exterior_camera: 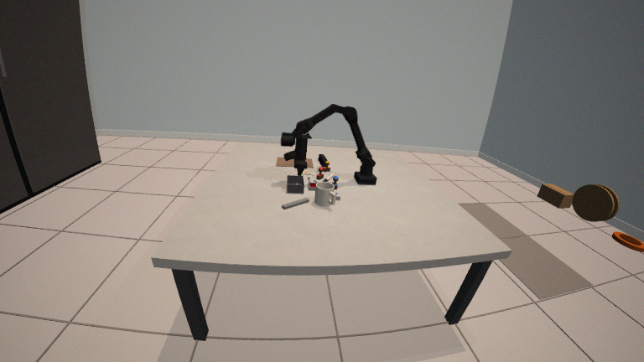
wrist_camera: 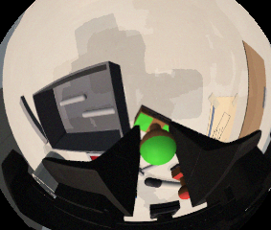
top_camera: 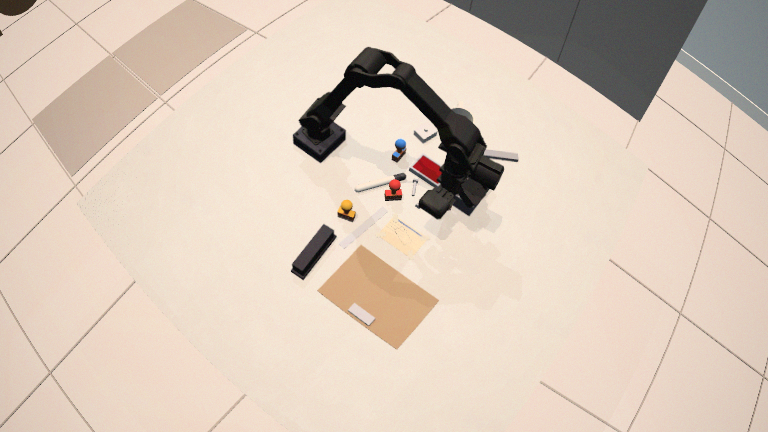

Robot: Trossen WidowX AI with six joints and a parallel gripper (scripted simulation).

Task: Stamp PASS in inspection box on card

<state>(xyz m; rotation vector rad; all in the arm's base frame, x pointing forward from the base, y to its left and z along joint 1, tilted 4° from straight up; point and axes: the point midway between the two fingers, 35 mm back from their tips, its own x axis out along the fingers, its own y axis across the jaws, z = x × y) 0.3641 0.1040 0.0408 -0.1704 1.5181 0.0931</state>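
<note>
The red ink pad lies 100 mm behind my gripper tip, 50 mm to the left of it and 30 mm below it. The rest, counted from my gripper tip: dark tray (90 mm to the left, 20 mm below, 10 mm ahead); then red-knobbed stamp (110 mm behind, 70 mm to the right, 20 mm below); then green-knobbed stamp (10 mm below).
</note>
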